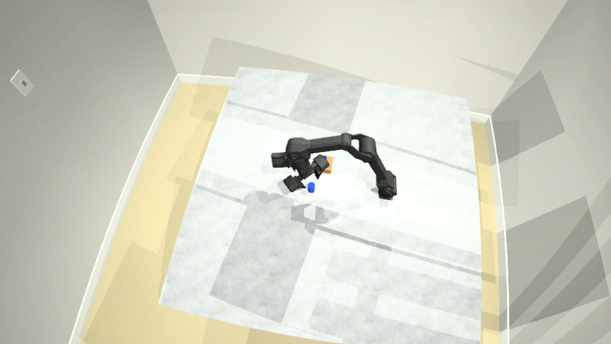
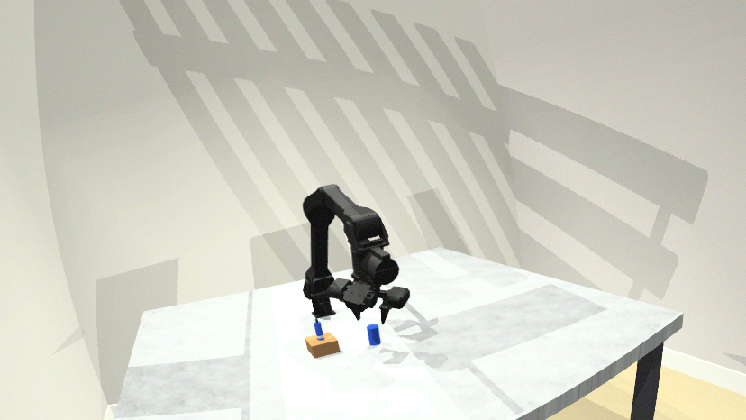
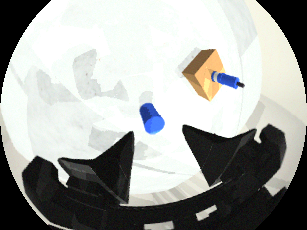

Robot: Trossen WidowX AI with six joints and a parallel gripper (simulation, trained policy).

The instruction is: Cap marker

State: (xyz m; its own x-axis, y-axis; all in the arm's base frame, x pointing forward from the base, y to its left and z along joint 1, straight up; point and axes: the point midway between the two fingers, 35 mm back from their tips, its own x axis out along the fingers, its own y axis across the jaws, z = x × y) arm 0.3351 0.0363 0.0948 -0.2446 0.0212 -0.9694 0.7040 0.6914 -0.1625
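My gripper tip is now 4 cm above the blue cap. Round my gripper tip: holder block 4 cm behind, 12 cm to the right, 4 cm below.
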